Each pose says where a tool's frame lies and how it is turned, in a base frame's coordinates. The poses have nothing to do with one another.
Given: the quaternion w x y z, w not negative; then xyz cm.
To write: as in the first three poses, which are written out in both.
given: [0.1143 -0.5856 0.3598 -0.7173 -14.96 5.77 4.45]
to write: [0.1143 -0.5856 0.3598 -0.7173 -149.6 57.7 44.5]
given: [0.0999 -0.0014 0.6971 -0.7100 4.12 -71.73 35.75]
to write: [0.0999 -0.0014 0.6971 -0.7100 41.2 -717.3 357.5]
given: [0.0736 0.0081 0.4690 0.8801 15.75 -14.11 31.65]
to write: [0.0736 0.0081 0.4690 0.8801 157.5 -141.1 316.5]
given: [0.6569 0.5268 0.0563 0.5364 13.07 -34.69 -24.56]
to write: [0.6569 0.5268 0.0563 0.5364 130.7 -346.9 -245.6]
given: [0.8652 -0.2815 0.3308 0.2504 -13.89 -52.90 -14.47]
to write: [0.8652 -0.2815 0.3308 0.2504 -138.9 -529.0 -144.7]
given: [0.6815 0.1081 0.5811 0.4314 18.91 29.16 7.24]
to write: [0.6815 0.1081 0.5811 0.4314 189.1 291.6 72.4]
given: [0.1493 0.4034 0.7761 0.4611 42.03 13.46 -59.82]
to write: [0.1493 0.4034 0.7761 0.4611 420.3 134.6 -598.2]
